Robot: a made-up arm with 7 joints.
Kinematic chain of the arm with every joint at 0, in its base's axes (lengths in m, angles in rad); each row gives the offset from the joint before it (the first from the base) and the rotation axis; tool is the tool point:
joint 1: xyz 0 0 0.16 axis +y
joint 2: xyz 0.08 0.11 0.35 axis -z
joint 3: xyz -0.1 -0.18 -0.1 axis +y
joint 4: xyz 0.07 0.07 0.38 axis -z
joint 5: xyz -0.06 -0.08 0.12 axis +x
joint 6: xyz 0.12 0 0.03 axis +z
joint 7: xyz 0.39 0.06 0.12 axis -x
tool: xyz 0.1 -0.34 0
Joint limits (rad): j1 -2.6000..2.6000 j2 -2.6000..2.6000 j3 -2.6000..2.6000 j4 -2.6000..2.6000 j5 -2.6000..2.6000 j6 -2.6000..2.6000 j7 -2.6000..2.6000
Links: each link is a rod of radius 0.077 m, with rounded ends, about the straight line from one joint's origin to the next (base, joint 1, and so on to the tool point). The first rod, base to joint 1, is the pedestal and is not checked.
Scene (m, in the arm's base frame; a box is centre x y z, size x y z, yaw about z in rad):
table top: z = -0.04
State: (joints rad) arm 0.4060 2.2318 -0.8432 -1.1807 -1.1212 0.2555 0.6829
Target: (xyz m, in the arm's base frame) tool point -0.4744 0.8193 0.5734
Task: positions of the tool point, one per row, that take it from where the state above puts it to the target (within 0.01 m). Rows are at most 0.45 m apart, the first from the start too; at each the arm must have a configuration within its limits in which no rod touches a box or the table.
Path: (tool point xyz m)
1: 0.9707 0.5308 0.5550
2: 0.7282 0.7963 0.5750
3: 0.3664 0.9706 0.6007
4: -0.0633 0.9881 0.6049
5: -0.4744 0.8193 0.5734

